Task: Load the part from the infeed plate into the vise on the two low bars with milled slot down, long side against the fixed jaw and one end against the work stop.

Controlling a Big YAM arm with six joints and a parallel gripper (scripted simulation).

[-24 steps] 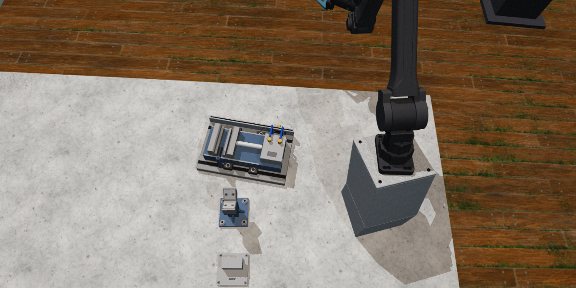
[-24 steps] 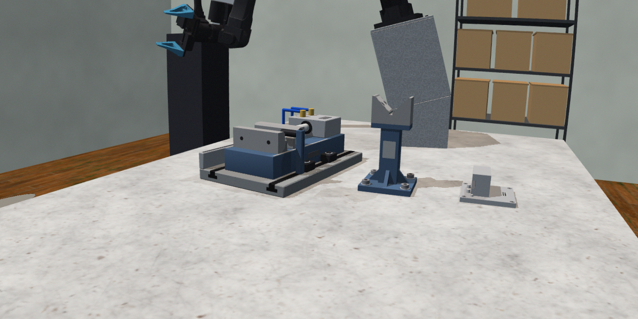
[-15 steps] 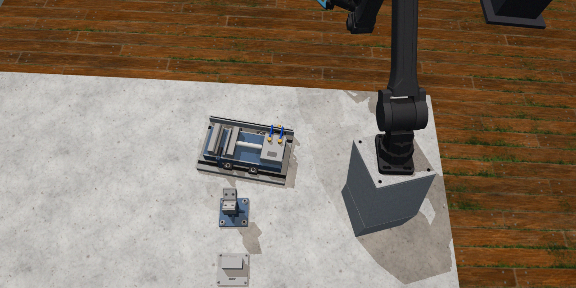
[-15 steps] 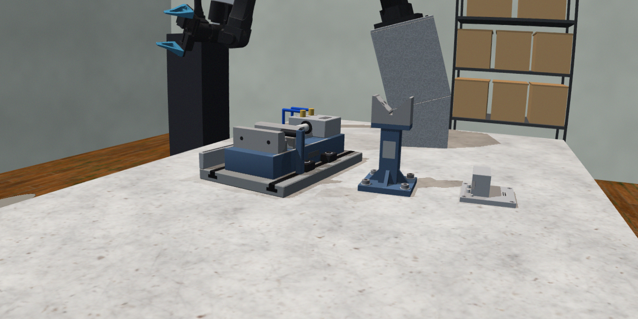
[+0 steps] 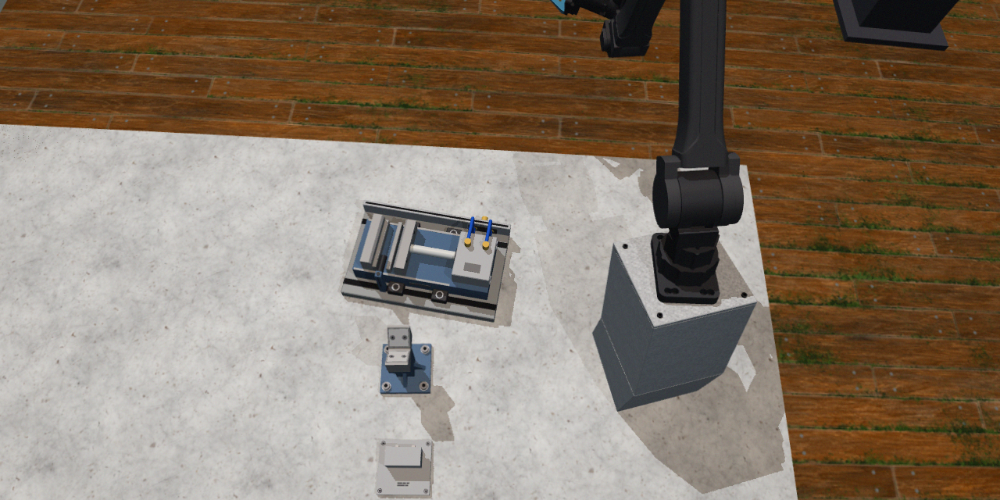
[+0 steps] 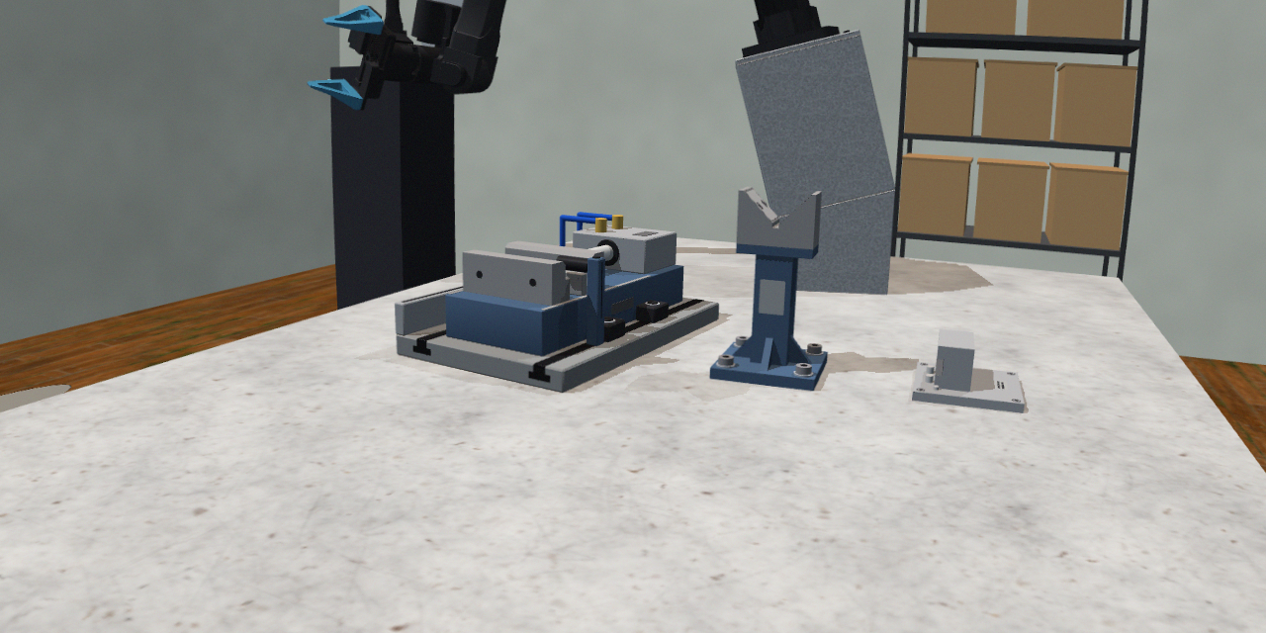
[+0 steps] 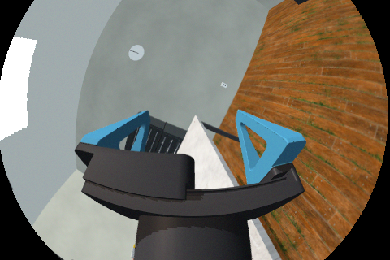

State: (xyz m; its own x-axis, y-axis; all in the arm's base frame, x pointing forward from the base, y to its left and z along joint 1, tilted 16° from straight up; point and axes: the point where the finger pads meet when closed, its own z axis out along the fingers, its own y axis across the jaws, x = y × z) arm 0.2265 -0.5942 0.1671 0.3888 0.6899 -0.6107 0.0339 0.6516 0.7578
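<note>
Now: the grey part 180 mm ahead of my hand, 870 mm to the left of it and 280 mm below it. The rest, counted from my hand: cylinder rod (170 mm ahead, 510 mm to the left, 220 mm below); moving jaw (220 mm ahead, 500 mm to the left, 220 mm below); air cylinder (90 mm ahead, 520 mm to the left, 220 mm below).
</note>
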